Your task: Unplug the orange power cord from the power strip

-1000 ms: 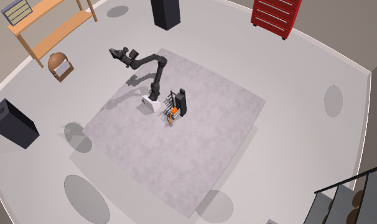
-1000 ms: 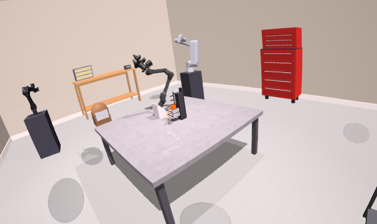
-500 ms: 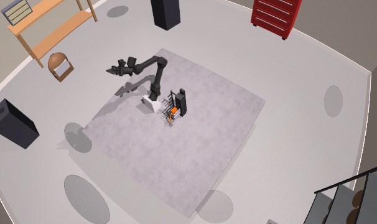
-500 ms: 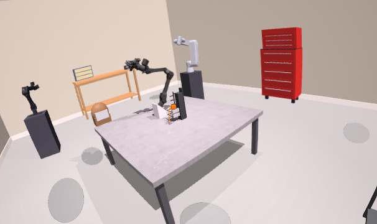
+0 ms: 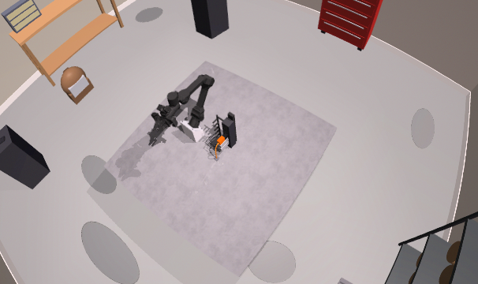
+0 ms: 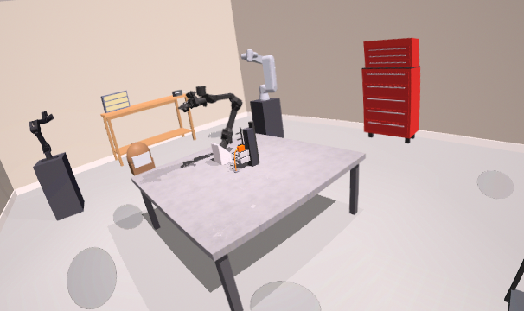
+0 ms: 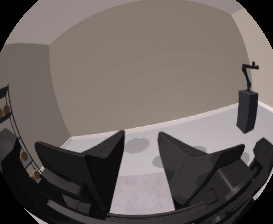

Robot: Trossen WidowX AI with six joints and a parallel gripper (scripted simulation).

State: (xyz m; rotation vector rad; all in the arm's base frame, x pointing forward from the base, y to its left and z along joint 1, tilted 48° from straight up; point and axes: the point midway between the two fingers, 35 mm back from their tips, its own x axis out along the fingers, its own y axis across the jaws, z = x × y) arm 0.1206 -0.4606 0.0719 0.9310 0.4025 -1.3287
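The orange plug lies 14 cm ahead of my gripper tip, 34 cm to the left of it and 34 cm below it.
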